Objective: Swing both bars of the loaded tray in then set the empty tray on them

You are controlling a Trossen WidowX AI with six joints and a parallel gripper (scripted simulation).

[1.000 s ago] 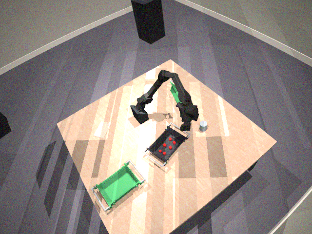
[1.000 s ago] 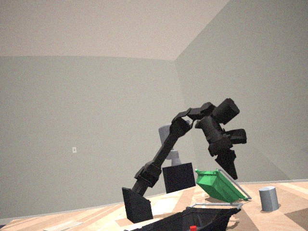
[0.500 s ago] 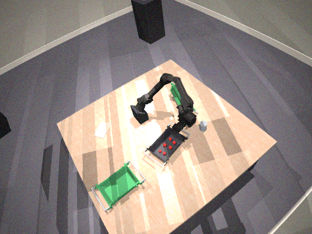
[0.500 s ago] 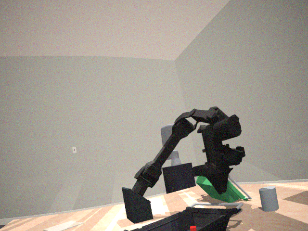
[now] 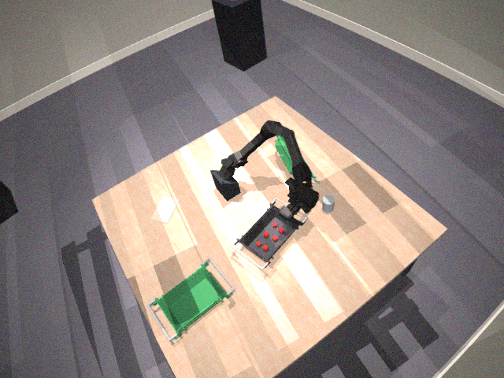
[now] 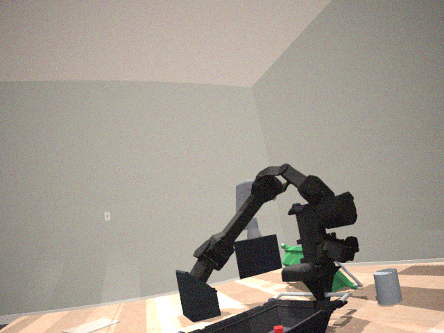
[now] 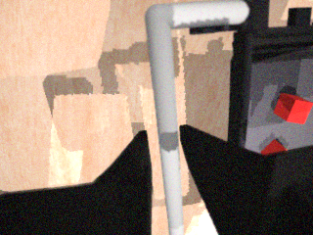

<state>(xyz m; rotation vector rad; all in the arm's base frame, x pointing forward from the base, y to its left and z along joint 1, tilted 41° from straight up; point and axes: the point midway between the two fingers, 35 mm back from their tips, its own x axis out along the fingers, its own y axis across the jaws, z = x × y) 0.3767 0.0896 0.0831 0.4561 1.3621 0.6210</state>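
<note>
My gripper tip is 23 cm to the right of the green tray, 23 cm past it and 3 cm below it. The rest, counted from my gripper tip: flat pale sheet (51 cm behind, 44 cm to the right, 4 cm below).
</note>
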